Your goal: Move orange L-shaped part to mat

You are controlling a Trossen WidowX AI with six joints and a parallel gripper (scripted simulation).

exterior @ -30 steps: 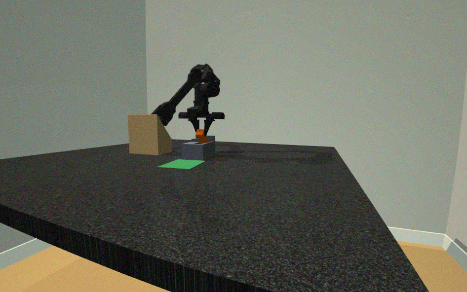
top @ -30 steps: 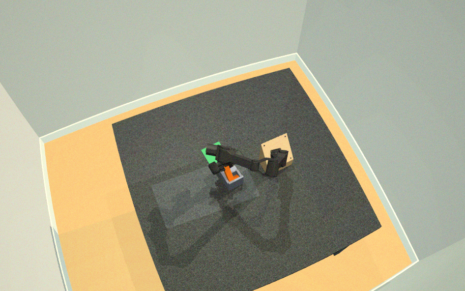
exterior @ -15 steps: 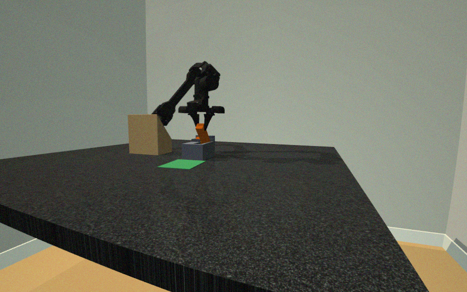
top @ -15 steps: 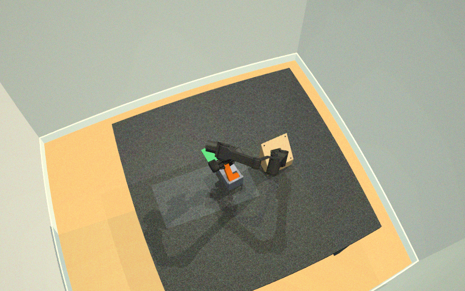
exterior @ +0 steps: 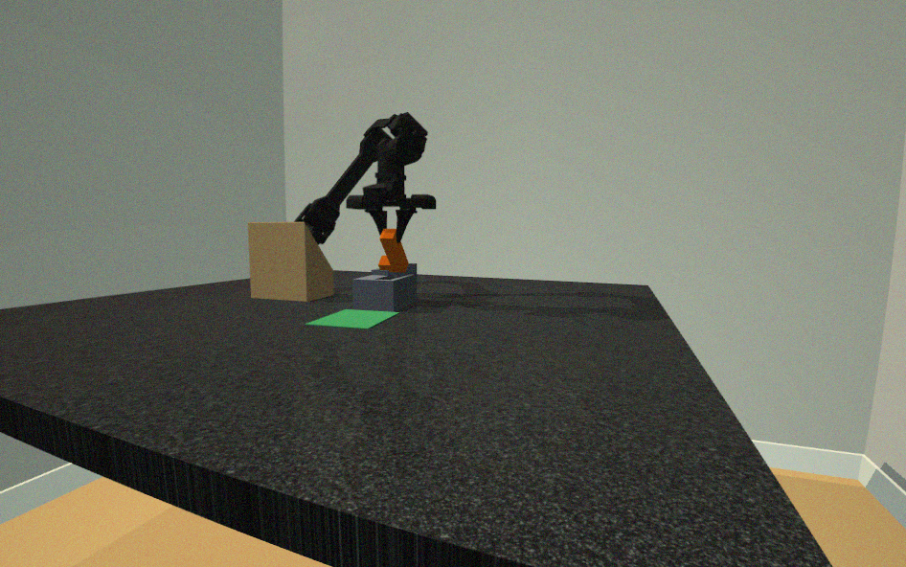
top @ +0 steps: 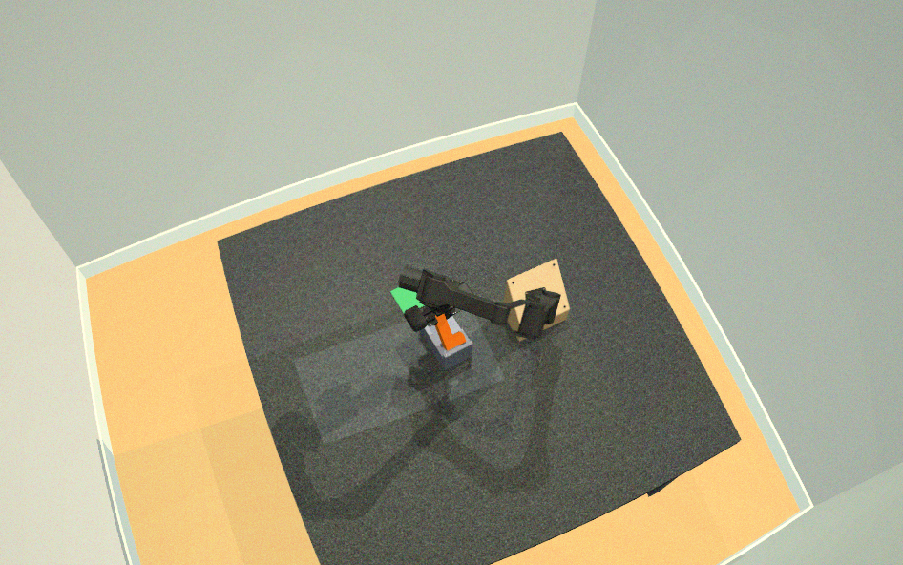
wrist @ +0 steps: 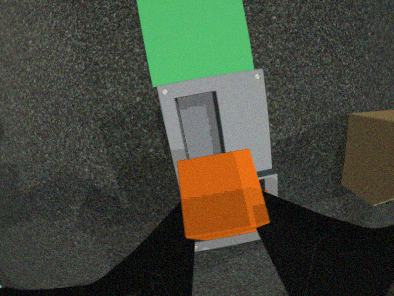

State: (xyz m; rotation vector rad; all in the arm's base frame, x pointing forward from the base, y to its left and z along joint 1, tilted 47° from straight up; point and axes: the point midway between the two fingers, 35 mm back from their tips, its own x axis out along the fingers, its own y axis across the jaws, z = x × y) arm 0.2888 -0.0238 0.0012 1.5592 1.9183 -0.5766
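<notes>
Right now the green mat is 10 mm ahead of my gripper tip, 150 mm to the right of it and 150 mm below it. From my gripper tip the other things lie so: orange L-shaped part: 20 mm behind, 30 mm to the left, 30 mm below.
</notes>
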